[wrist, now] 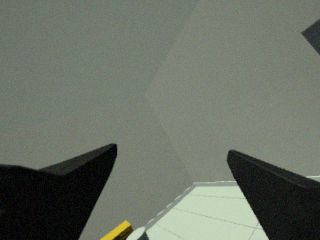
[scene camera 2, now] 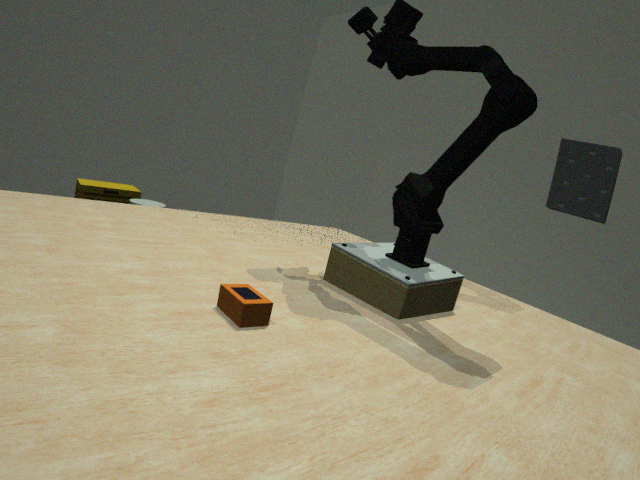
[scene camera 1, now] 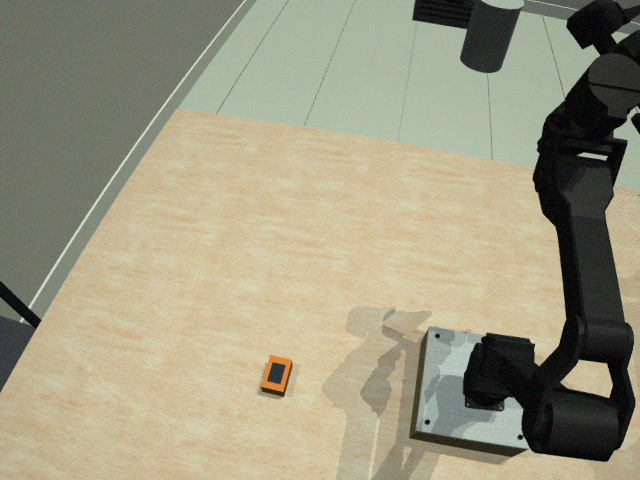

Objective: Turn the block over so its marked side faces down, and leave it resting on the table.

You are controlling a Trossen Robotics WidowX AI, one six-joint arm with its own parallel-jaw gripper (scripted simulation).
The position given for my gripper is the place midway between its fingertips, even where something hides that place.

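Note:
My gripper point(scene camera 2: 381, 41) point(wrist: 172, 152) is open and holds nothing. An orange block point(scene camera 2: 246, 307) is visible as well; in the wrist view the block is out of frame.

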